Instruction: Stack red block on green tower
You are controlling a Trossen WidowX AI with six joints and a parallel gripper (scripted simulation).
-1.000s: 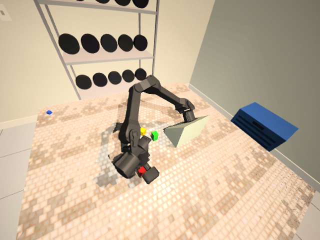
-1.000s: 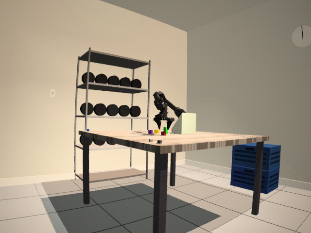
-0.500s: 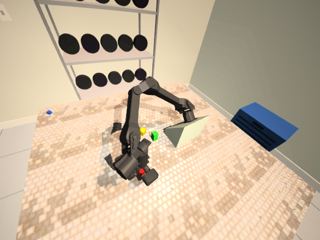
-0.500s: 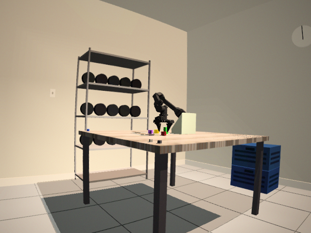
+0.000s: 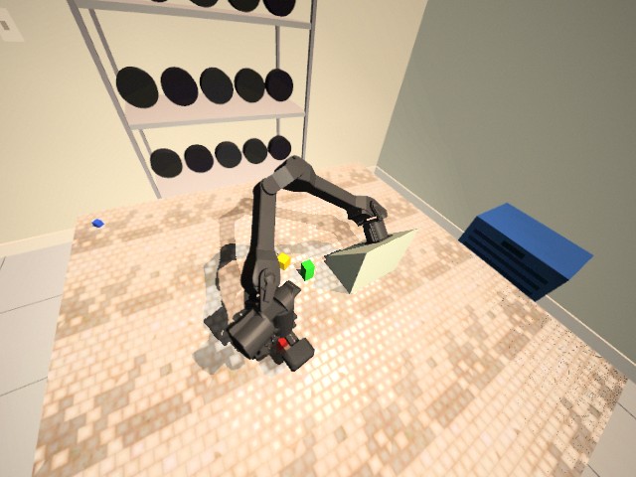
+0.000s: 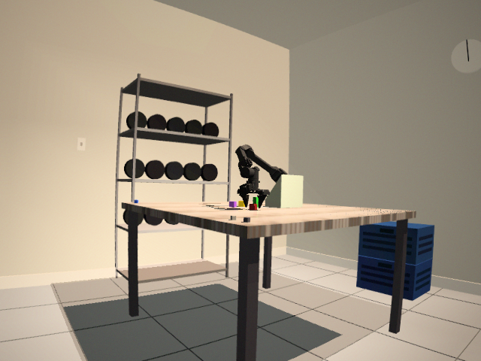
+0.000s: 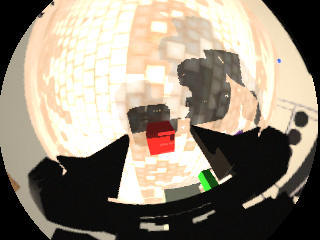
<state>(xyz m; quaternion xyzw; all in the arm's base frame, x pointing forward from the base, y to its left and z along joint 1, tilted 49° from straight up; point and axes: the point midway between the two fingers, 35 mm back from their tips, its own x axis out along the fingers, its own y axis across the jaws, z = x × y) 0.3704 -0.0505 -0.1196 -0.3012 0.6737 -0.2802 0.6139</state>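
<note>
Now: the red block 1 cm above my gripper tip. From my gripper tip the other things lie so: yellow block (13 cm behind, 22 cm to the right, 1 cm above); small blue block (34 cm ahead, 70 cm to the right); purple block (5 cm behind, 21 cm to the right, 1 cm above).
</note>
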